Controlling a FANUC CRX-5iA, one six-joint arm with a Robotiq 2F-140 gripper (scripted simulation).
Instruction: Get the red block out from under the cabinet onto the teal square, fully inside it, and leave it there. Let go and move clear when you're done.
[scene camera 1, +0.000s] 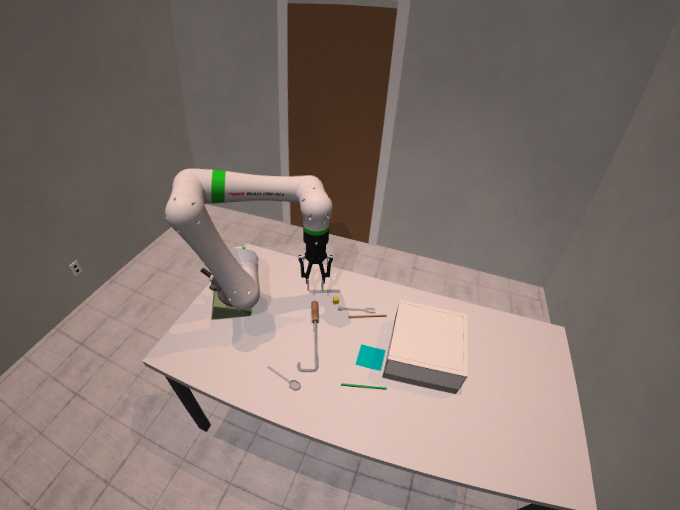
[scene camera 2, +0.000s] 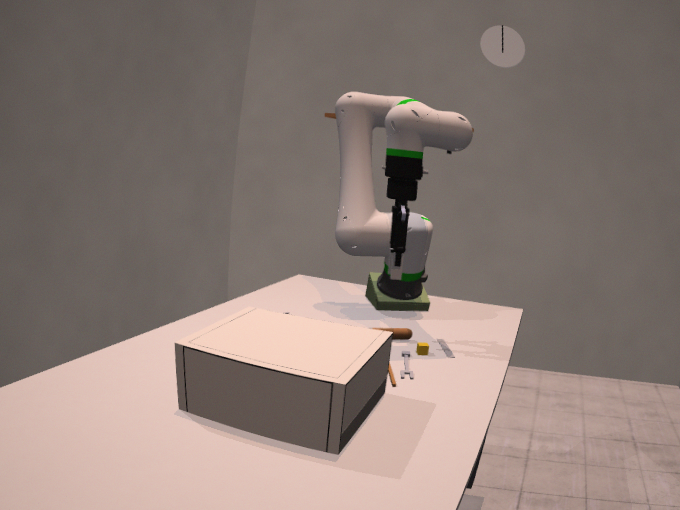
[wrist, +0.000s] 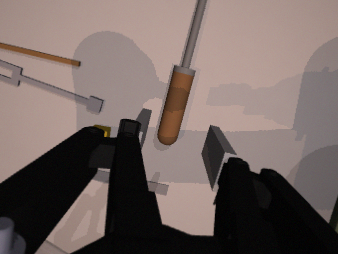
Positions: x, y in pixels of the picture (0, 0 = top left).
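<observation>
My gripper is visible to me in the wrist view, in scene camera 2 and in scene camera 1 (315, 288). On the gripper, (scene camera 2: 397, 222) and (wrist: 45, 189) are the same spot.
</observation>
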